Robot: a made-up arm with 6 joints. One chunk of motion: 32 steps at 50 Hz.
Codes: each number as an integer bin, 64 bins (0 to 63) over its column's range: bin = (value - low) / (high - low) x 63, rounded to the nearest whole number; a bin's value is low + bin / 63 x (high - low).
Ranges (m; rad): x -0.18..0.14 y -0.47..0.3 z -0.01..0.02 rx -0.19..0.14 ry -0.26..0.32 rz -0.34..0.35
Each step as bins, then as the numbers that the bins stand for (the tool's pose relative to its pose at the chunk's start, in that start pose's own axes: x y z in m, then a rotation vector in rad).
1 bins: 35 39 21 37 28 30
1 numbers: -0.0022 0.0067 0.0000 0.0038 -0.0022 -0.0114
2 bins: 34 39 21 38 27 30
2 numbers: -0.0073 0.0067 0.0000 0.0090 -0.0114 -0.0114
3 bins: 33 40 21 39 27 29
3 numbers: -0.0124 0.0189 0.0000 0.0143 -0.0114 -0.0224
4 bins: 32 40 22 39 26 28
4 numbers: -0.0175 0.0189 0.0005 0.0143 -0.0206 -0.0333
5 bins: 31 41 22 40 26 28
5 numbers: -0.0225 0.0311 0.0005 0.0195 -0.0206 -0.0333
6 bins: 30 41 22 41 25 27
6 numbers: -0.0276 0.0311 0.0005 0.0248 -0.0298 -0.0443
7 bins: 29 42 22 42 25 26
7 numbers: -0.0327 0.0433 0.0005 0.0300 -0.0298 -0.0552
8 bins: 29 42 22 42 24 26
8 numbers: -0.0327 0.0433 0.0005 0.0300 -0.0390 -0.0552
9 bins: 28 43 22 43 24 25
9 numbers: -0.0378 0.0556 0.0005 0.0352 -0.0390 -0.0662
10 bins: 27 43 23 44 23 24
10 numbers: -0.0429 0.0556 0.0010 0.0405 -0.0483 -0.0771
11 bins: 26 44 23 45 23 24
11 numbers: -0.0479 0.0678 0.0010 0.0457 -0.0483 -0.0771
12 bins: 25 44 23 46 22 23
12 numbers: -0.0530 0.0678 0.0010 0.0510 -0.0575 -0.0881
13 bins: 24 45 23 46 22 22
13 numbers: -0.0581 0.0800 0.0010 0.0510 -0.0575 -0.0990
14 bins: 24 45 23 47 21 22
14 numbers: -0.0581 0.0800 0.0010 0.0562 -0.0667 -0.0990
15 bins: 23 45 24 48 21 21
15 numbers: -0.0632 0.0800 0.0014 0.0614 -0.0667 -0.1100
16 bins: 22 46 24 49 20 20
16 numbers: -0.0683 0.0922 0.0014 0.0667 -0.0759 -0.1210
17 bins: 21 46 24 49 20 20
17 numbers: -0.0733 0.0922 0.0014 0.0667 -0.0759 -0.1210
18 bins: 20 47 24 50 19 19
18 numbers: -0.0784 0.1044 0.0014 0.0719 -0.0851 -0.1319
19 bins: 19 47 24 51 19 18
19 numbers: -0.0835 0.1044 0.0014 0.0771 -0.0851 -0.1429
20 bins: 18 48 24 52 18 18
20 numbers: -0.0886 0.1167 0.0014 0.0824 -0.0943 -0.1429
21 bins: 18 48 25 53 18 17
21 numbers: -0.0886 0.1167 0.0019 0.0876 -0.0943 -0.1538
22 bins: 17 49 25 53 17 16
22 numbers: -0.0937 0.1289 0.0019 0.0876 -0.1035 -0.1648
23 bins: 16 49 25 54 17 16
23 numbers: -0.0987 0.1289 0.0019 0.0929 -0.1035 -0.1648
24 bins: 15 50 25 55 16 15
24 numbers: -0.1038 0.1411 0.0019 0.0981 -0.1127 -0.1757
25 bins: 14 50 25 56 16 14
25 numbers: -0.1089 0.1411 0.0019 0.1033 -0.1127 -0.1867
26 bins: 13 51 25 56 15 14
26 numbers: -0.1140 0.1533 0.0019 0.1033 -0.1219 -0.1867
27 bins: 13 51 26 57 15 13
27 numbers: -0.1140 0.1533 0.0024 0.1086 -0.1219 -0.1976
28 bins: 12 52 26 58 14 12
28 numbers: -0.1190 0.1656 0.0024 0.1138 -0.1311 -0.2086
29 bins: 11 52 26 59 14 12
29 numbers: -0.1241 0.1656 0.0024 0.1190 -0.1311 -0.2086
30 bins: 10 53 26 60 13 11
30 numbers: -0.1292 0.1778 0.0024 0.1243 -0.1403 -0.2195
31 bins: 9 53 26 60 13 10
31 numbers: -0.1343 0.1778 0.0024 0.1243 -0.1403 -0.2305
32 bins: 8 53 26 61 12 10
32 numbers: -0.1394 0.1778 0.0024 0.1295 -0.1495 -0.2305
